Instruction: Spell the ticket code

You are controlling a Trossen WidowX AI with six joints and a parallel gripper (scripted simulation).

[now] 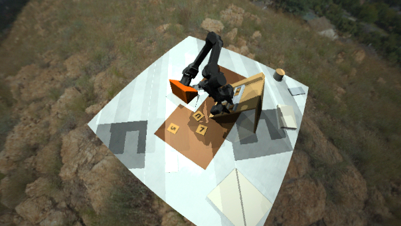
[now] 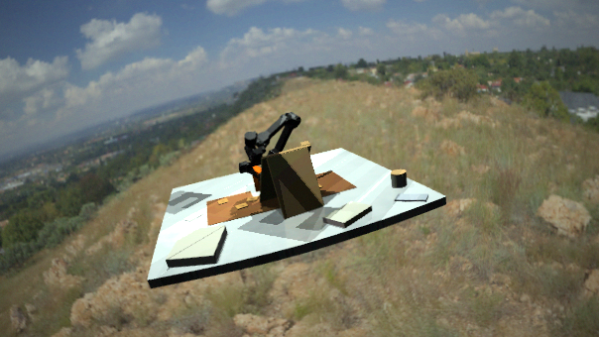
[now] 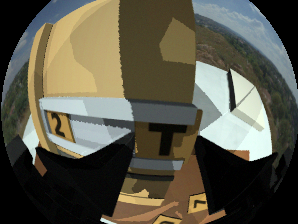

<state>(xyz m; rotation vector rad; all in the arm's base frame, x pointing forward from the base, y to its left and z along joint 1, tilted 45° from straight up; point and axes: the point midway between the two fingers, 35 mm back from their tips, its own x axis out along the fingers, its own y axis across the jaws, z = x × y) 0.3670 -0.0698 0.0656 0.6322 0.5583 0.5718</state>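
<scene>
The ticket lies 100 mm to the left of my gripper tip, 100 mm behind it and 80 mm below it. Round my gripper tip: cream block 320 mm to the left, 300 mm ahead, 150 mm below; brown mat 190 mm behind, 160 mm below, 30 mm to the left; pale card 420 mm to the right, 160 mm below, 60 mm behind.
</scene>
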